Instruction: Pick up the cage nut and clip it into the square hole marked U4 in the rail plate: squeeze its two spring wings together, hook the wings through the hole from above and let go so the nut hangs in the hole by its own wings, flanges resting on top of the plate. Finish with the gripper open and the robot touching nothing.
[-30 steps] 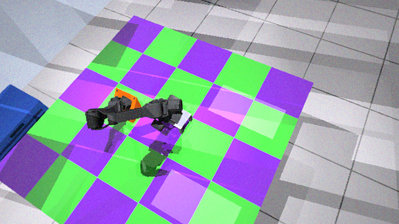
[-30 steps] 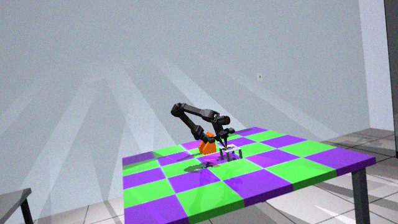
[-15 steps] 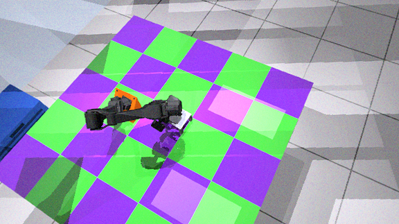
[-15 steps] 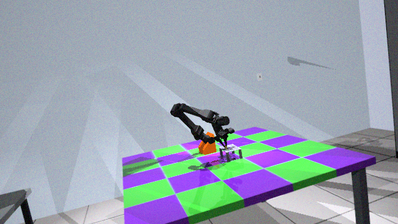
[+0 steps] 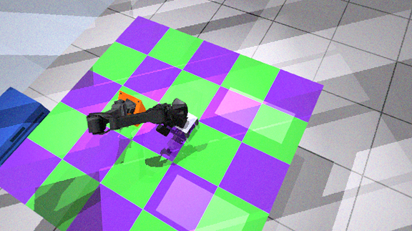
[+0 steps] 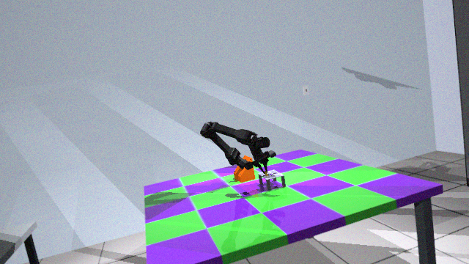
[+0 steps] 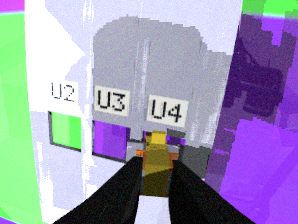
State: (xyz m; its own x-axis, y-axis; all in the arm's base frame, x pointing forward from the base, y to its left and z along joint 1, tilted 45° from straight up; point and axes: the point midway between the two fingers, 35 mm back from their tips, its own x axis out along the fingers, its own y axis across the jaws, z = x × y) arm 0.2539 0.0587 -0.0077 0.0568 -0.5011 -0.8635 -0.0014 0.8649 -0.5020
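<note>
The cage nut is 10 mm below my gripper tip.
</note>
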